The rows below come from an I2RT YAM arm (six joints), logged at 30 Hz.
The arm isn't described. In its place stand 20 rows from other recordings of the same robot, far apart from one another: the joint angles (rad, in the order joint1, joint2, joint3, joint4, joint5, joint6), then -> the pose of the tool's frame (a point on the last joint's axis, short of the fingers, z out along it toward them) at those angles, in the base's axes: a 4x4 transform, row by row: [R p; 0 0 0 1], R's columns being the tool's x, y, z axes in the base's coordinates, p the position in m.
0.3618, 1.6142, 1.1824, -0.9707, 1.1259, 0.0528 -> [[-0.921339 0.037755 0.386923 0.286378], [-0.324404 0.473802 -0.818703 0.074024], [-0.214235 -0.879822 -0.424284 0.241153], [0 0 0 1]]
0.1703, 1.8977, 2.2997, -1.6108, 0.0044, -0.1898 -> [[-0.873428 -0.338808 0.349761 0.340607], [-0.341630 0.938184 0.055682 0.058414], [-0.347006 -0.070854 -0.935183 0.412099], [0 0 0 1]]
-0.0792, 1.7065, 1.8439, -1.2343, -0.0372, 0.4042 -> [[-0.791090 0.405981 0.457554 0.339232], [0.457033 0.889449 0.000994 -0.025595], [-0.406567 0.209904 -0.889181 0.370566], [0 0 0 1]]
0.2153, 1.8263, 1.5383, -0.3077, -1.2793, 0.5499 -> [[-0.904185 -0.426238 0.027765 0.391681], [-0.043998 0.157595 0.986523 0.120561], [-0.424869 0.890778 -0.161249 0.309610], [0 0 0 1]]
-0.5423, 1.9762, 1.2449, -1.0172, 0.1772, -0.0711 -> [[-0.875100 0.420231 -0.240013 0.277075], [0.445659 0.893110 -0.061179 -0.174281], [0.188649 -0.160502 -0.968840 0.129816], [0 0 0 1]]
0.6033, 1.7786, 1.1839, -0.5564, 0.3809, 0.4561 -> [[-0.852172 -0.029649 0.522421 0.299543], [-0.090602 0.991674 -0.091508 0.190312], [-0.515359 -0.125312 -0.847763 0.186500], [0 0 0 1]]
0.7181, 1.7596, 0.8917, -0.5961, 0.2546, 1.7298 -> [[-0.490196 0.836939 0.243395 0.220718], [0.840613 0.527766 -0.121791 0.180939], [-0.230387 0.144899 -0.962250 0.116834], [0 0 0 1]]
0.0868, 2.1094, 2.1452, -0.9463, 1.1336, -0.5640 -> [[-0.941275 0.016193 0.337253 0.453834], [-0.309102 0.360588 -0.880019 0.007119], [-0.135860 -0.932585 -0.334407 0.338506], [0 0 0 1]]
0.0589, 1.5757, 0.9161, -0.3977, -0.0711, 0.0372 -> [[-0.872400 -0.061150 0.484953 0.304786], [-0.014282 0.994909 0.099760 0.020506], [-0.488584 0.080105 -0.868832 0.179390], [0 0 0 1]]
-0.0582, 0.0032, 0.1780, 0.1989, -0.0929, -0.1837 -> [[0.363482 0.038747 0.930795 0.088765], [-0.203368 0.978338 0.038690 -0.001864], [-0.909133 -0.203357 0.363488 0.255994], [0 0 0 1]]
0.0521, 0.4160, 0.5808, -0.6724, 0.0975, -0.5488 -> [[-0.431419 -0.224965 0.873652 0.106021], [-0.542389 0.838522 -0.051919 0.002059], [-0.720896 -0.496258 -0.483773 0.266374], [0 0 0 1]]
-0.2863, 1.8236, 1.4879, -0.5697, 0.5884, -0.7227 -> [[-0.938794 -0.076404 0.335900 0.379182], [-0.297158 0.672856 -0.677467 -0.132224], [-0.174252 -0.735817 -0.654377 0.263541], [0 0 0 1]]
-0.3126, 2.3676, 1.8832, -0.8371, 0.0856, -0.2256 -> [[-0.971786 0.111936 0.207613 0.456331], [0.079855 0.984373 -0.156950 -0.150683], [-0.221937 -0.135943 -0.965538 0.130957], [0 0 0 1]]
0.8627, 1.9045, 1.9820, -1.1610, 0.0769, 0.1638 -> [[-0.686679 -0.630423 0.361993 0.260516], [-0.552001 0.776195 0.304658 0.300057], [-0.473041 0.009382 -0.880991 0.344977], [0 0 0 1]]
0.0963, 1.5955, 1.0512, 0.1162, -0.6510, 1.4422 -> [[-0.673058 0.329627 0.662072 0.356526], [0.727566 0.134330 0.672758 0.056114], [0.132823 0.934506 -0.330237 0.259408], [0 0 0 1]]
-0.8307, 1.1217, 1.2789, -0.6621, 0.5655, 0.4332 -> [[0.098400 0.989837 0.102666 0.140371], [0.417831 0.052538 -0.907004 -0.181989], [-0.903180 0.132146 -0.408415 0.398604], [0 0 0 1]]
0.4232, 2.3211, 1.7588, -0.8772, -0.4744, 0.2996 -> [[-0.987581 -0.134369 -0.081413 0.406458], [-0.156875 0.871656 0.464334 0.200912], [0.008573 0.471339 -0.881910 0.121998], [0 0 0 1]]
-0.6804, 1.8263, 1.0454, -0.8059, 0.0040, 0.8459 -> [[-0.044457 0.998899 -0.014956 0.234057], [0.998982 0.044565 0.006958 -0.189610], [0.007617 -0.014631 -0.999864 0.129502], [0 0 0 1]]
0.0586, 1.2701, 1.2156, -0.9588, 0.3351, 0.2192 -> [[-0.801113 0.299756 0.518038 0.246911], [0.158708 0.940951 -0.299037 0.002758], [-0.577087 -0.157346 -0.801382 0.320897], [0 0 0 1]]
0.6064, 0.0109, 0.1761, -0.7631, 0.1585, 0.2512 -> [[-0.561268 -0.326302 0.760596 0.067319], [-0.090571 0.937696 0.335444 0.039853], [-0.822664 0.119386 -0.555852 0.154409], [0 0 0 1]]
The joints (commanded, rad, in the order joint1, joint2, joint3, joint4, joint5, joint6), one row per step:
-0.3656 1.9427 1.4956 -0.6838 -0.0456 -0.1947
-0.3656 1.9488 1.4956 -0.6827 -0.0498 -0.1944
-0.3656 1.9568 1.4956 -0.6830 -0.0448 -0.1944
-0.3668 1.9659 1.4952 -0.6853 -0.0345 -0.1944
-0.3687 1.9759 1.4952 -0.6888 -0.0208 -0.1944
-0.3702 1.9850 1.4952 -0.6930 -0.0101 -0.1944
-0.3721 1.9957 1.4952 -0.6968 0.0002 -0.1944
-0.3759 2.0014 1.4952 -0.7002 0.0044 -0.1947
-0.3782 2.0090 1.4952 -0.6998 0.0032 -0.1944
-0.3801 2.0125 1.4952 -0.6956 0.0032 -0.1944
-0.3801 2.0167 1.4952 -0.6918 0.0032 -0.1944
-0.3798 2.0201 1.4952 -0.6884 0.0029 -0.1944
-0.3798 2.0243 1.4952 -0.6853 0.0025 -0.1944
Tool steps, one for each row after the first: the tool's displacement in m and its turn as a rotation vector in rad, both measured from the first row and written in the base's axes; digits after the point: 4 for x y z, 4 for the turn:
0.0007 -0.0001 -0.0023 0.0055 0.0033 0.0015
0.0013 -0.0005 -0.0055 0.0042 0.0126 -0.0006
0.0015 -0.0015 -0.0093 -0.0003 0.0270 -0.0061
0.0015 -0.0029 -0.0133 -0.0072 0.0441 -0.0135
0.0014 -0.0039 -0.0171 -0.0116 0.0601 -0.0192
0.0014 -0.0051 -0.0214 -0.0152 0.0771 -0.0249
0.0008 -0.0068 -0.0238 -0.0155 0.0870 -0.0299
0.0010 -0.0078 -0.0268 -0.0118 0.0933 -0.0318
0.0013 -0.0088 -0.0280 -0.0119 0.0927 -0.0337
0.0019 -0.0090 -0.0295 -0.0118 0.0931 -0.0337
0.0025 -0.0091 -0.0307 -0.0115 0.0930 -0.0333
0.0031 -0.0093 -0.0323 -0.0108 0.0939 -0.0331

